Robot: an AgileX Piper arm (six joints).
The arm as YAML. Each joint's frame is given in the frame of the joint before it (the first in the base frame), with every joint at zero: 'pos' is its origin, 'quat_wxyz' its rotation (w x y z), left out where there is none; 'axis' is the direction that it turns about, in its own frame. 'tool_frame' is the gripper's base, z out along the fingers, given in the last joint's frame.
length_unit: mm
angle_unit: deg
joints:
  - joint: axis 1
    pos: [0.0, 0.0, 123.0]
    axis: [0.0, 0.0, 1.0]
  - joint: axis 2
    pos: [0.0, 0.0, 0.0]
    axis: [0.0, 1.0, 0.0]
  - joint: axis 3
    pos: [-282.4, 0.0, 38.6]
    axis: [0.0, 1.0, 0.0]
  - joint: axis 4
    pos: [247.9, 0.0, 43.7]
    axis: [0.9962, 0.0, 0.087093]
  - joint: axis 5
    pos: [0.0, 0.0, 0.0]
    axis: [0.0, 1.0, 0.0]
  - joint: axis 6
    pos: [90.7, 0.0, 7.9]
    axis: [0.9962, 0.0, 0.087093]
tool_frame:
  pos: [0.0, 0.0, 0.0]
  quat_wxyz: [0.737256, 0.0, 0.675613, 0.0]
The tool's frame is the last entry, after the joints.
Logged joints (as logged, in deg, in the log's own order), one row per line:
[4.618, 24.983, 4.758, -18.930, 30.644, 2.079]
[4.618, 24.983, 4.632, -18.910, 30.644, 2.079]
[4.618, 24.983, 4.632, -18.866, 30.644, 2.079]
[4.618, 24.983, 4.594, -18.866, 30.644, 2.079]
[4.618, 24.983, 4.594, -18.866, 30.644, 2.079]
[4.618, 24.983, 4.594, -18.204, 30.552, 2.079]
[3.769, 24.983, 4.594, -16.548, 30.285, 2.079]
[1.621, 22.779, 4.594, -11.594, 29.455, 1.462]
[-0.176, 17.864, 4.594, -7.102, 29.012, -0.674]
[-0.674, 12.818, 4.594, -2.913, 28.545, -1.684]
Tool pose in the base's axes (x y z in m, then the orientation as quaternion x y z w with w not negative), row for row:
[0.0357, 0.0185, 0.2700, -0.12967, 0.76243, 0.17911, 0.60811]
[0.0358, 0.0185, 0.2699, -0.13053, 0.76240, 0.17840, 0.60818]
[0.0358, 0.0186, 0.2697, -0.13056, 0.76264, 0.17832, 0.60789]
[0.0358, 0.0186, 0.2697, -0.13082, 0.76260, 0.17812, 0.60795]
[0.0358, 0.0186, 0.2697, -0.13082, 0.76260, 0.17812, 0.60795]
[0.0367, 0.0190, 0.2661, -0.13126, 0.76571, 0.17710, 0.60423]
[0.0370, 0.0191, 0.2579, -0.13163, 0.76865, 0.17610, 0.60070]
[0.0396, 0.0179, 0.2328, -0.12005, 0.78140, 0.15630, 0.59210]
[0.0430, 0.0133, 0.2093, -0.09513, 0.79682, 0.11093, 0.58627]
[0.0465, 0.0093, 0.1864, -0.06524, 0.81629, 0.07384, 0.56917]
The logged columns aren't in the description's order. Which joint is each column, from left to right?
Columns, left to right: axis 2, axis 1, axis 6, axis 3, axis 5, axis 4.
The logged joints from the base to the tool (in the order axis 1, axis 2, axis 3, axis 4, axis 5, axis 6), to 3 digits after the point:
[24.983, 4.618, -18.930, 2.079, 30.644, 4.758]
[24.983, 4.618, -18.910, 2.079, 30.644, 4.632]
[24.983, 4.618, -18.866, 2.079, 30.644, 4.632]
[24.983, 4.618, -18.866, 2.079, 30.644, 4.594]
[24.983, 4.618, -18.866, 2.079, 30.644, 4.594]
[24.983, 4.618, -18.204, 2.079, 30.552, 4.594]
[24.983, 3.769, -16.548, 2.079, 30.285, 4.594]
[22.779, 1.621, -11.594, 1.462, 29.455, 4.594]
[17.864, -0.176, -7.102, -0.674, 29.012, 4.594]
[12.818, -0.674, -2.913, -1.684, 28.545, 4.594]

